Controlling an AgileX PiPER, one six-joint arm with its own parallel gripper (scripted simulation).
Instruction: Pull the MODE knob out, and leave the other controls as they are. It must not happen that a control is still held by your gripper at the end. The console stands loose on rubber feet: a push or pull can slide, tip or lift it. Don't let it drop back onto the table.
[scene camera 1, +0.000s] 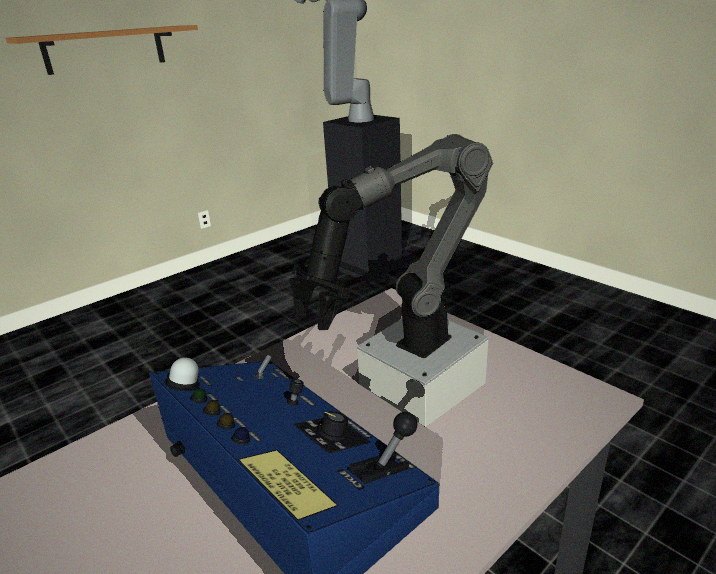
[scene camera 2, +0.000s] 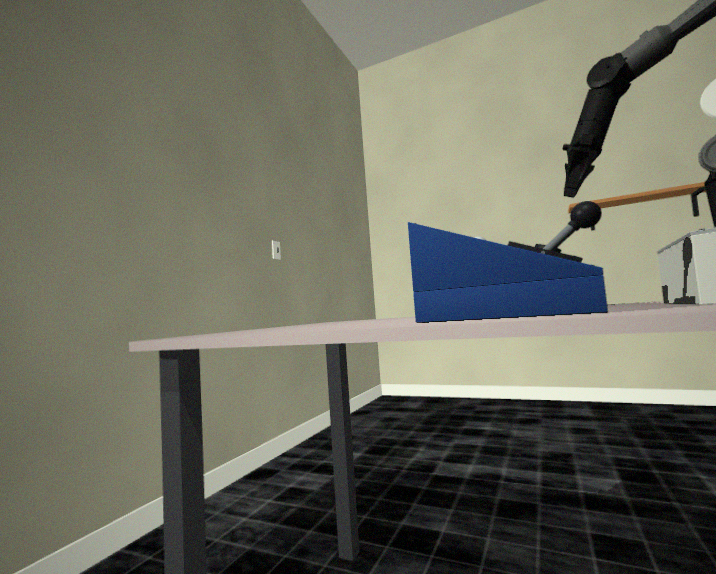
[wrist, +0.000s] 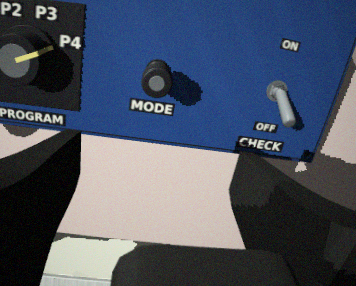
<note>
I see my gripper (scene camera 1: 310, 322) and a blue console (scene camera 2: 455, 277).
The blue console is seen too in the wrist view (wrist: 225, 69). My gripper is seen too in scene camera 2 (scene camera 2: 569, 192) and in the wrist view (wrist: 159, 162).
</note>
